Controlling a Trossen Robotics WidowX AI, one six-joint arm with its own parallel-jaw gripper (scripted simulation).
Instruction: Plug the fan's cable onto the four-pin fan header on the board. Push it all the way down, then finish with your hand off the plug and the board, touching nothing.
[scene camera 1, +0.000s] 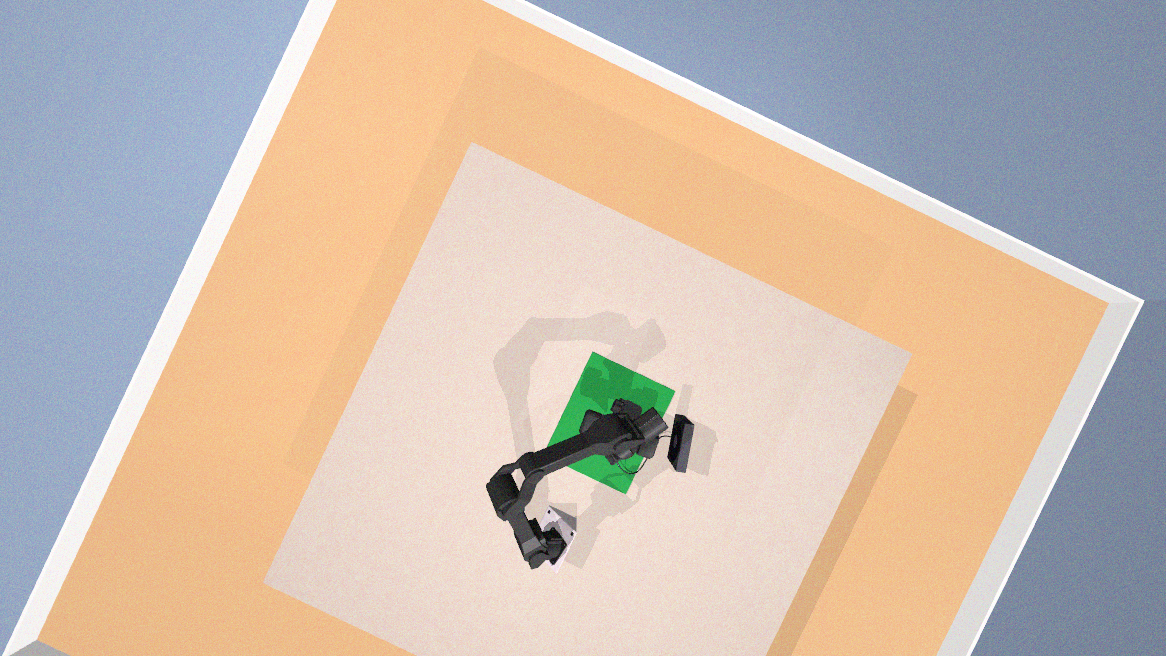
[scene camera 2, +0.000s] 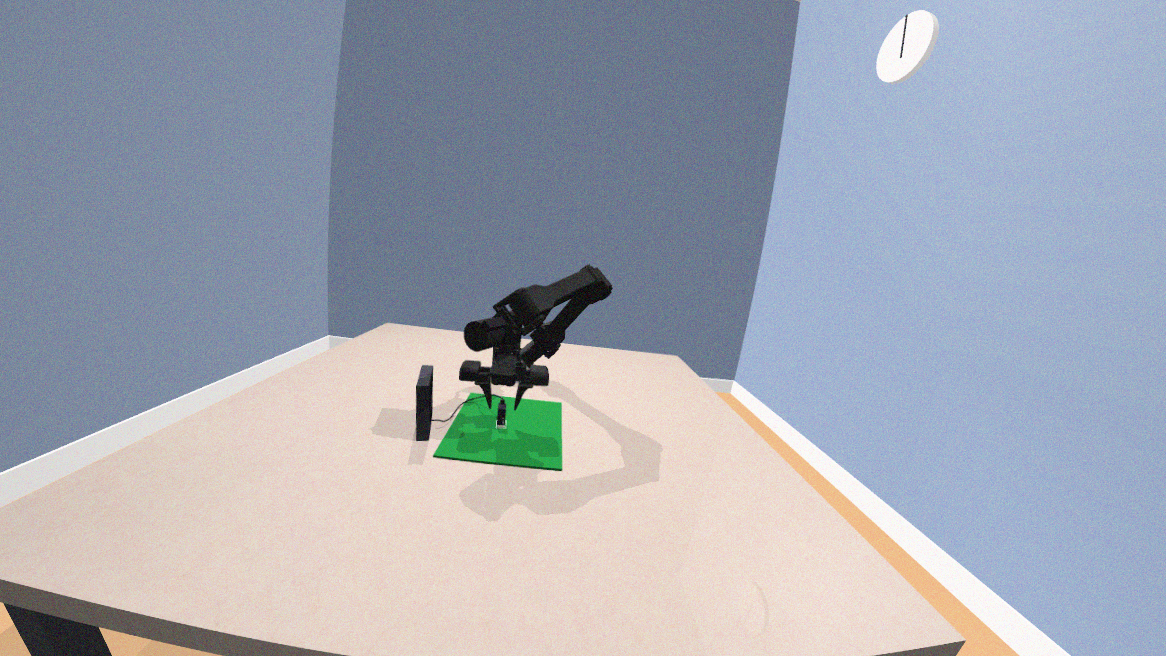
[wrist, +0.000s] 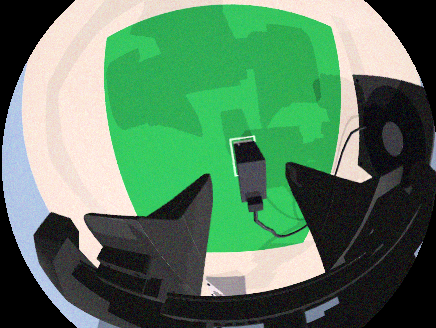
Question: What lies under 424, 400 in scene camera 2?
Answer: A black fan.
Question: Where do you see my gripper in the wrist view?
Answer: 249, 174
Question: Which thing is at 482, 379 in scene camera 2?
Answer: My gripper.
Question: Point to a dark plug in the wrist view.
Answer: At 251, 165
